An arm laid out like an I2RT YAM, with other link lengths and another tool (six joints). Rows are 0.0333 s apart.
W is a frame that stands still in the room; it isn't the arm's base.
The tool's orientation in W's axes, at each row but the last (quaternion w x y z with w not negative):
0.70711, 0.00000, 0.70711, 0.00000
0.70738, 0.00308, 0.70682, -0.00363
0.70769, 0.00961, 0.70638, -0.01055
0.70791, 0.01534, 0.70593, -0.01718
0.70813, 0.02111, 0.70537, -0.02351
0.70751, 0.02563, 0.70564, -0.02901
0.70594, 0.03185, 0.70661, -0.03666
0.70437, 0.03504, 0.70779, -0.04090
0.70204, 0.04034, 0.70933, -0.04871
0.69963, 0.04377, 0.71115, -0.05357
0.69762, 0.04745, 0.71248, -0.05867
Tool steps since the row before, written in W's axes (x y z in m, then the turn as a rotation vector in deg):
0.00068, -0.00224, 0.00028, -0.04, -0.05, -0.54
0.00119, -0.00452, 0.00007, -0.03, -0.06, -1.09
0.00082, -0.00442, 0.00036, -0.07, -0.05, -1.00
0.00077, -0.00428, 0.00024, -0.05, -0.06, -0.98
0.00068, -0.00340, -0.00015, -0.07, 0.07, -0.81
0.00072, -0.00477, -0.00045, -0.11, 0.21, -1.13
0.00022, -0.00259, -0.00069, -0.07, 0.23, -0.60
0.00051, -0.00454, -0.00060, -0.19, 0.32, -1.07
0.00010, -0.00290, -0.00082, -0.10, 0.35, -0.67
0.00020, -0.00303, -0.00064, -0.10, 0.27, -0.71
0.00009, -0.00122, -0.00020, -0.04, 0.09, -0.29
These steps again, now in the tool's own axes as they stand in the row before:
-0.00028, -0.00224, 0.00068, 0.54, -0.05, -0.04
-0.00007, -0.00451, 0.00123, 1.09, -0.06, -0.03
-0.00035, -0.00440, 0.00095, 1.00, -0.05, -0.07
-0.00023, -0.00424, 0.00097, 0.98, -0.06, -0.05
0.00016, -0.00335, 0.00089, 0.81, 0.07, -0.08
0.00048, -0.00470, 0.00108, 1.13, 0.21, -0.13
0.00071, -0.00255, 0.00047, 0.60, 0.23, -0.09
0.00063, -0.00445, 0.00100, 1.07, 0.31, -0.22
0.00085, -0.00285, 0.00047, 0.67, 0.34, -0.14
0.00067, -0.00296, 0.00062, 0.71, 0.26, -0.13
0.00022, -0.00119, 0.00028, 0.29, 0.09, -0.05

